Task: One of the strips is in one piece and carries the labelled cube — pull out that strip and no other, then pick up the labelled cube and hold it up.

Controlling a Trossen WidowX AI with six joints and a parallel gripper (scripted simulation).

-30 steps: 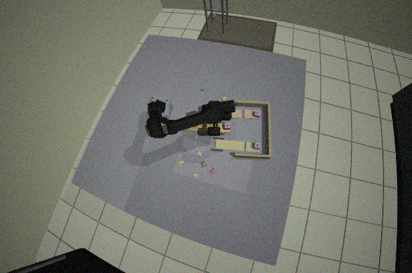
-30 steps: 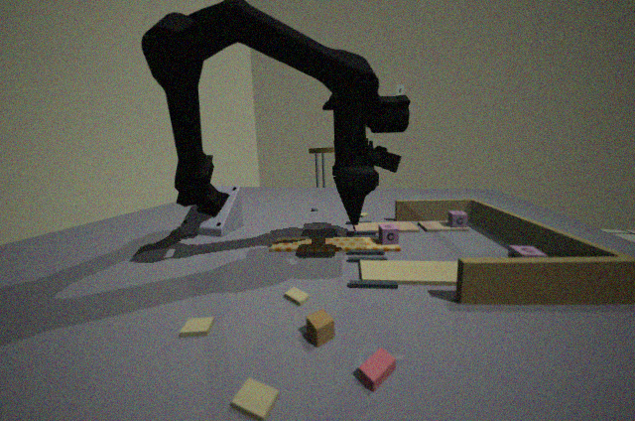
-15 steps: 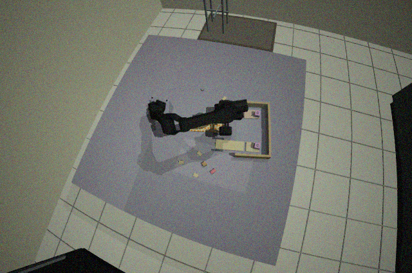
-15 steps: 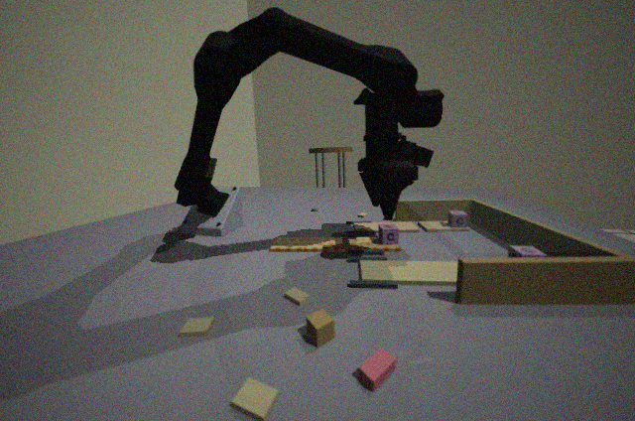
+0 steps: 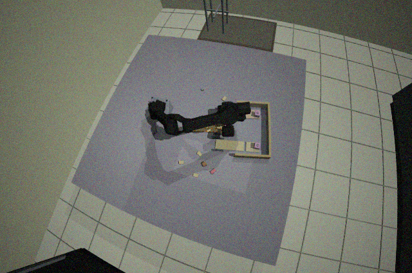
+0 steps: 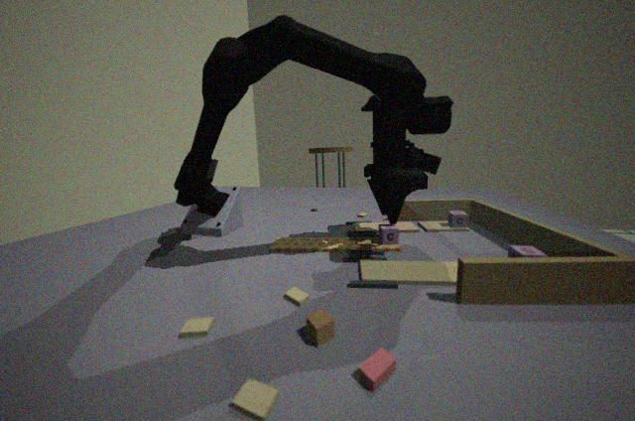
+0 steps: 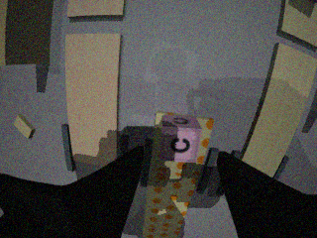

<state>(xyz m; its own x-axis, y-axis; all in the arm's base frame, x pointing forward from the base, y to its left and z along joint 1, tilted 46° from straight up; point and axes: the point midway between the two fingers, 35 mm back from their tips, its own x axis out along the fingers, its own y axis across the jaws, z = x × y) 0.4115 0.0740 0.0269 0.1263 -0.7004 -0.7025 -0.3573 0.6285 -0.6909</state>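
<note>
My gripper tip is 10 cm past the dotted strip, 5 cm above it and 4 cm to the left of it. Round my gripper tip: pink block 26 cm to the right, 5 cm below, 2 cm ahead; tan cube 25 cm to the right, 4 cm below, 4 cm behind.
</note>
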